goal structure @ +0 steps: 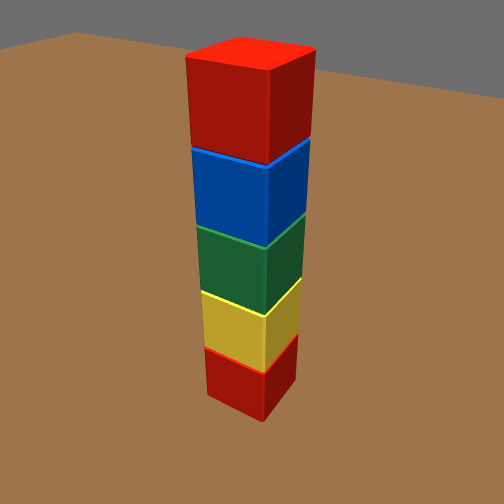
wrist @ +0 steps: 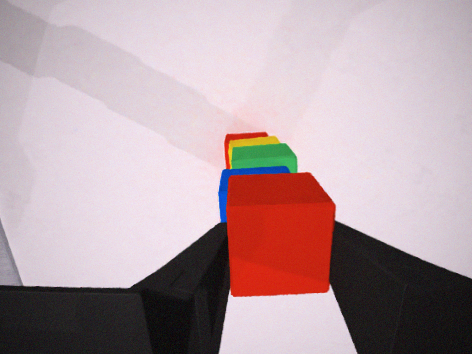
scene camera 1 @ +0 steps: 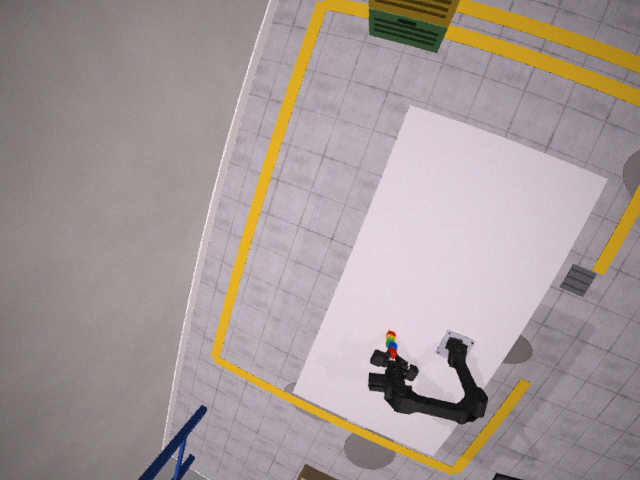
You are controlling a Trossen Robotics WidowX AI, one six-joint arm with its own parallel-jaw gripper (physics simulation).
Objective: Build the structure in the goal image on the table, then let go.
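Places are measured from the arm's base along level axes (x back, y right, z up), in centimetres.
Pixels of known places: gripper, fingertip midpoint: (wrist: 275, 232) (scene camera 1: 391, 352); arm's base, link origin: (scene camera 1: 454, 344).
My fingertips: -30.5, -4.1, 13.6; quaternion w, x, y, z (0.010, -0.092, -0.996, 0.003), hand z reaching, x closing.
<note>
Ahead of a thing's pixels: the offset from my fingertips to its top centre, as dx, dy, dz. Level surfaces: height alone.
My gripper (scene camera 1: 393, 355) (wrist: 275, 232) is shut on a red cube @(+0.0, -0.1, +1.6) (scene camera 1: 392, 352) (wrist: 280, 235), held upright between the fingertips. Beyond it are four cubes that appear stacked as a tower on the white table @(dz -14.6) (scene camera 1: 465, 232) (wrist: 400, 125). A red cube @(+0.6, +0.4, -11.3) (scene camera 1: 391, 332) (wrist: 247, 135) is at the far end, then a yellow cube @(+0.1, +0.3, -8.1) (scene camera 1: 390, 336) (wrist: 254, 142), a green cube @(-0.1, +0.2, -4.8) (scene camera 1: 389, 342) (wrist: 272, 164) and a blue cube @(+0.5, +0.5, -1.6) (scene camera 1: 392, 346) (wrist: 223, 200) nearest the gripper. The blue cube sits a little to the left of the green one in the wrist view. The held cube partly hides the blue one; any gap between them cannot be judged.
The arm's base plate (scene camera 1: 441, 346) is to the right of the cubes in the scene view. The arm bends round the near end of the table. A green crate (scene camera 1: 405, 32) stands on the floor far off, and yellow tape (scene camera 1: 258, 201) runs round the table.
</note>
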